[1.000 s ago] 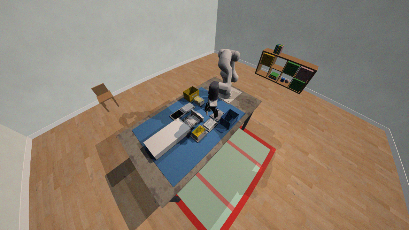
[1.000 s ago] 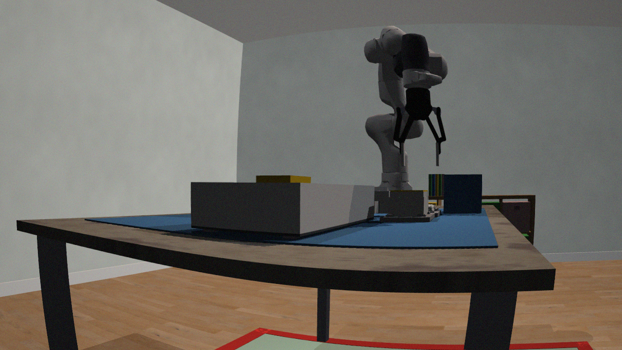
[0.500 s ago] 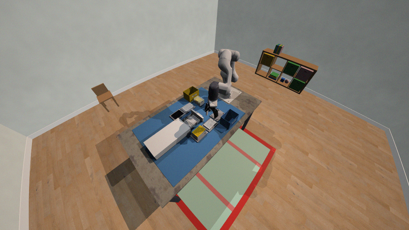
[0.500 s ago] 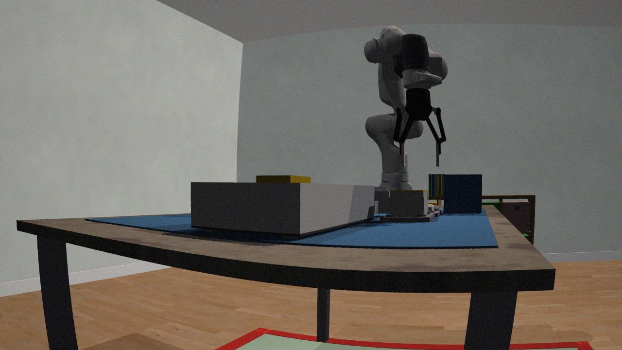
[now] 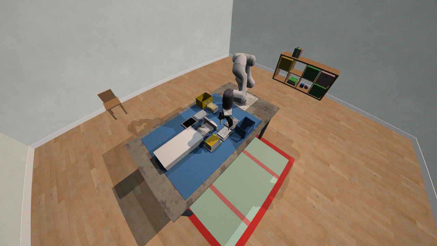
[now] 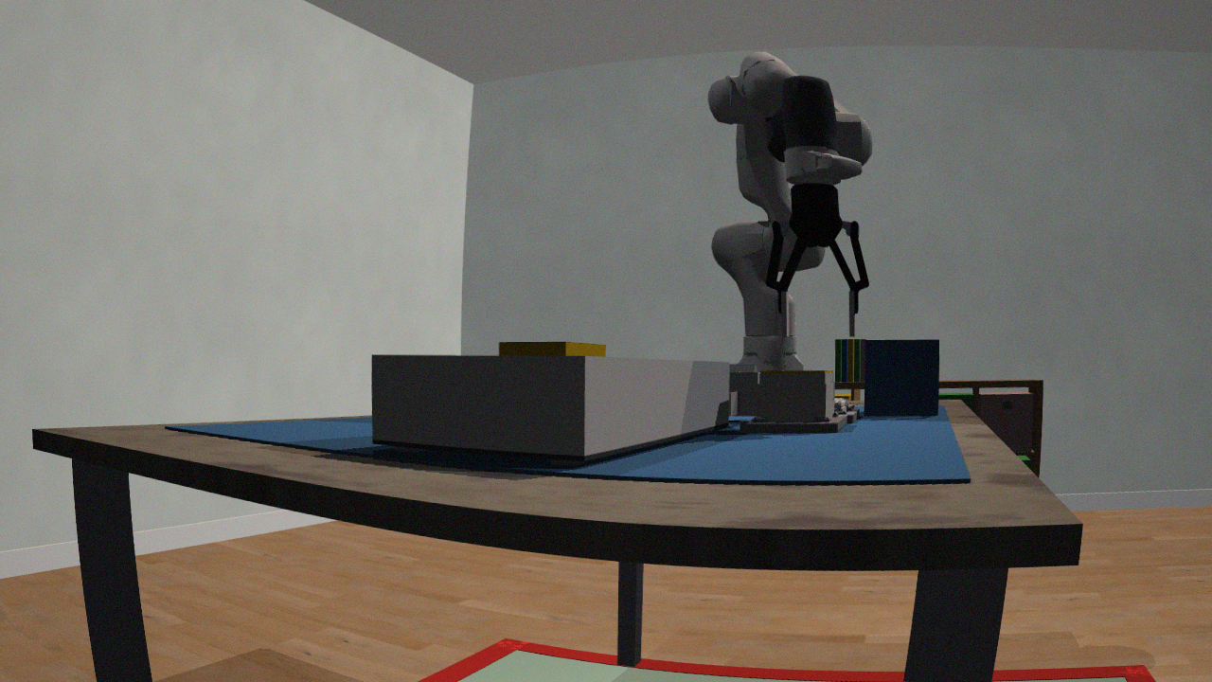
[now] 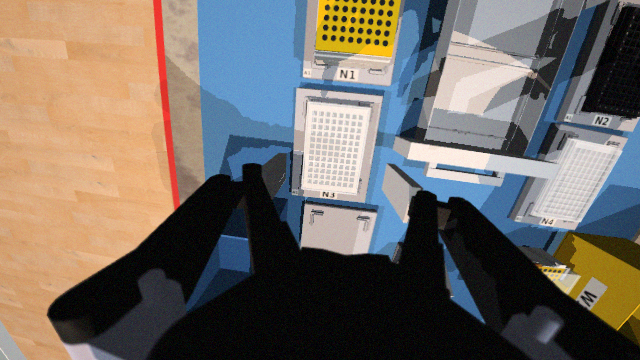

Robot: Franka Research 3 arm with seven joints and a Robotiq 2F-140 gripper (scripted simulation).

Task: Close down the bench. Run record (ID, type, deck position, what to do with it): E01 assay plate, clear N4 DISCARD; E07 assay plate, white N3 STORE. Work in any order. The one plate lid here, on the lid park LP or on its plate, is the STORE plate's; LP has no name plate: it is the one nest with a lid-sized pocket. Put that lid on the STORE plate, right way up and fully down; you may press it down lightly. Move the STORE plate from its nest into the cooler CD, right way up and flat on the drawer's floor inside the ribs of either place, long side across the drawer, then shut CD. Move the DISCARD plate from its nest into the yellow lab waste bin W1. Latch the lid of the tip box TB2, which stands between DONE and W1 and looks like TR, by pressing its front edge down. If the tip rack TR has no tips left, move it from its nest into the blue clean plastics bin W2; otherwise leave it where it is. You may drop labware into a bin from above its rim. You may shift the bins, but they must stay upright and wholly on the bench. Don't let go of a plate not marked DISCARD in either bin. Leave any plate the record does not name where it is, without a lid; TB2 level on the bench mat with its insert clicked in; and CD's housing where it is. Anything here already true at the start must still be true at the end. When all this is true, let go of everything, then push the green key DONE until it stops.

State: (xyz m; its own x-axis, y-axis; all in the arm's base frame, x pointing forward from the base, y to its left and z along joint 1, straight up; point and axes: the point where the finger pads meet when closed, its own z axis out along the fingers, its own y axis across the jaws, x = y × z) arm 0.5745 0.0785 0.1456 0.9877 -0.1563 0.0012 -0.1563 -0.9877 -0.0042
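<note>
Now: hand 120 mm above the plate lid. Also, from my hand: nest N3: 140 mm below; tip rack TR: 170 mm ahead, 40 mm to the right, 90 mm below; white plate: 130 mm below.
</note>
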